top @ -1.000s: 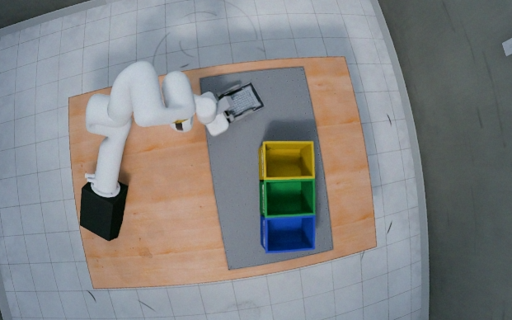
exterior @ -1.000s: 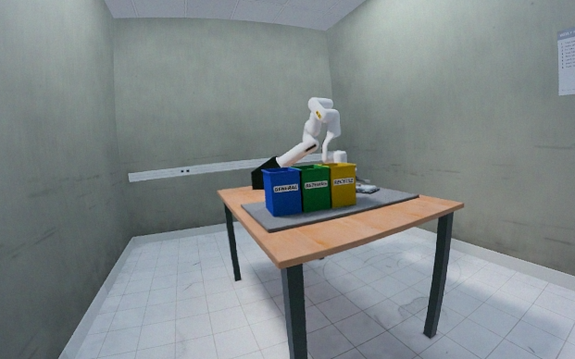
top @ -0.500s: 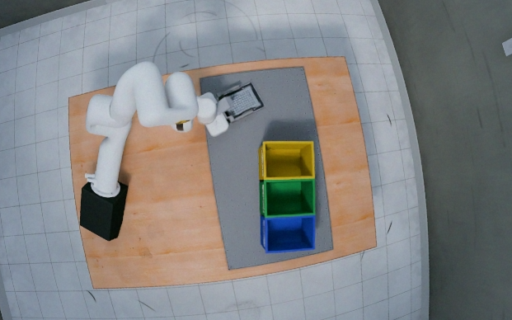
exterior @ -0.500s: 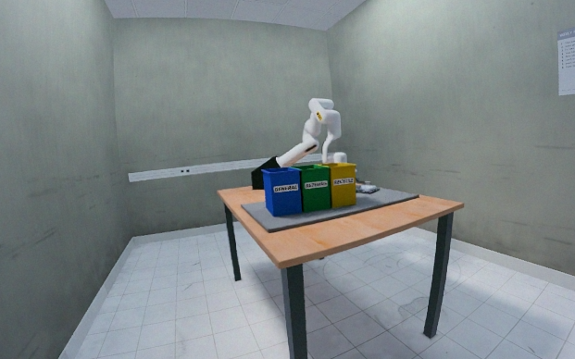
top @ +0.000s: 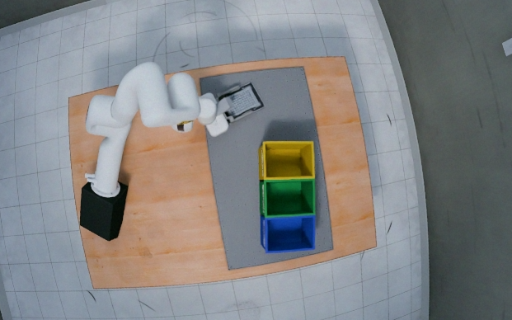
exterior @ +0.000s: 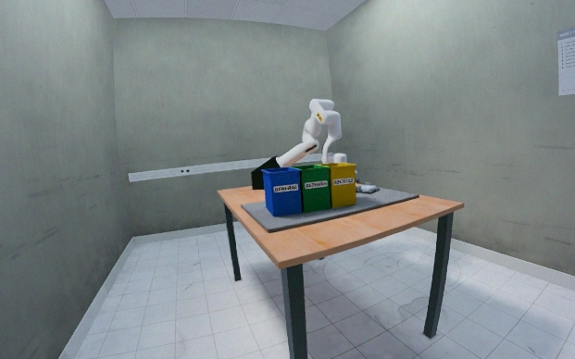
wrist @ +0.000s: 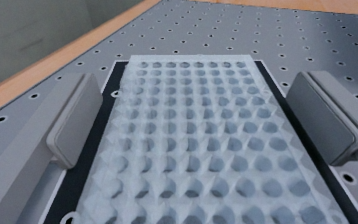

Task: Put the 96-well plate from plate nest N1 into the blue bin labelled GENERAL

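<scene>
Now: hand 1 cm above the clear 96-well plate. The rest, counted from my hand: green bin (35 cm to the right, 21 cm ahead, 6 cm above); black plate nest N1 (2 cm below); yellow bin (22 cm to the right, 19 cm ahead, 6 cm above).
</scene>
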